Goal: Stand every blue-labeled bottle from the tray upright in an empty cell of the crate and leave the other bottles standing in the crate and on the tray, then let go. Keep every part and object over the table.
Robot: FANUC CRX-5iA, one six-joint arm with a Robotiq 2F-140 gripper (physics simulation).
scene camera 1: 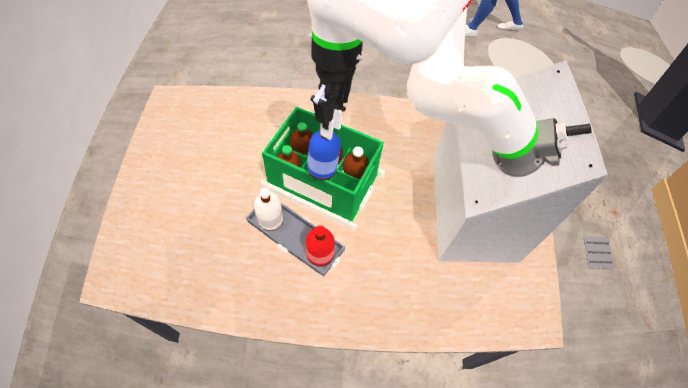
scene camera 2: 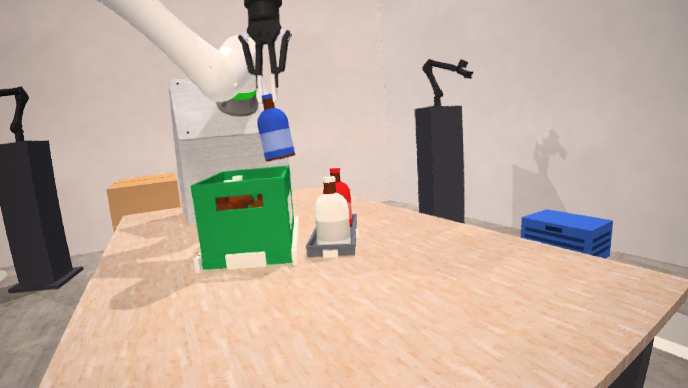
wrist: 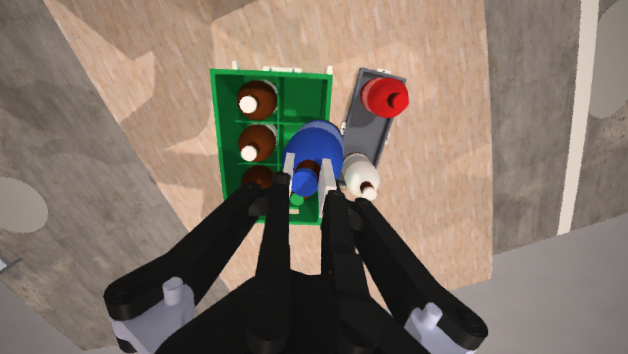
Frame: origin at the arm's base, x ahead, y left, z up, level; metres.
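Seen in the pictures: gripper, fingertip midpoint: (scene camera 1: 330, 131) (scene camera 2: 268, 102) (wrist: 306, 168); arm's base at its link origin: (scene camera 1: 521, 149) (scene camera 2: 237, 104).
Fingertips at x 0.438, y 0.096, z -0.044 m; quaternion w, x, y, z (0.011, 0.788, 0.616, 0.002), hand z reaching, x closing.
Note:
Offsets run from my fingertips to a thing's top centre. "spot": to the spot under its first point. Level surfaces: height alone.
My gripper (scene camera 1: 331, 125) (scene camera 2: 268, 94) (wrist: 306, 168) is shut on the neck of the blue-labeled bottle {dx +0.011, dy +0.007, dz +0.019 m} (scene camera 1: 324, 152) (scene camera 2: 276, 135) (wrist: 314, 142). The bottle hangs above the green crate {dx +0.031, dy +0.009, dz -0.163 m} (scene camera 1: 344, 202) (scene camera 2: 245, 235) (wrist: 227, 100), its base just over rim height and leaning slightly in scene camera 2. In the wrist view, brown bottles stand in the crate's left column, and a green cap shows low in the right column. The right column's top cell is empty; the held bottle hides much of the middle one. A white bottle {dx +0.134, dy +0.109, dz -0.179 m} (scene camera 1: 268, 212) (scene camera 2: 332, 220) (wrist: 361, 175) and a red bottle {dx -0.036, dy +0.158, dz -0.179 m} (scene camera 1: 320, 247) (wrist: 382, 97) stand on the grey tray {spot: dx +0.059, dy +0.124, dz -0.334 m} (scene camera 1: 292, 232) (wrist: 367, 132).
The robot's grey pedestal (scene camera 1: 520, 190) (scene camera 2: 230, 155) stands to the right of the crate in scene camera 1. The tray lies close beside the crate's long side. The wooden table {dz -0.339 m} (scene camera 1: 200, 280) (scene camera 2: 400, 320) bears all of them. A blue box (scene camera 2: 565, 232) stands beyond the table.

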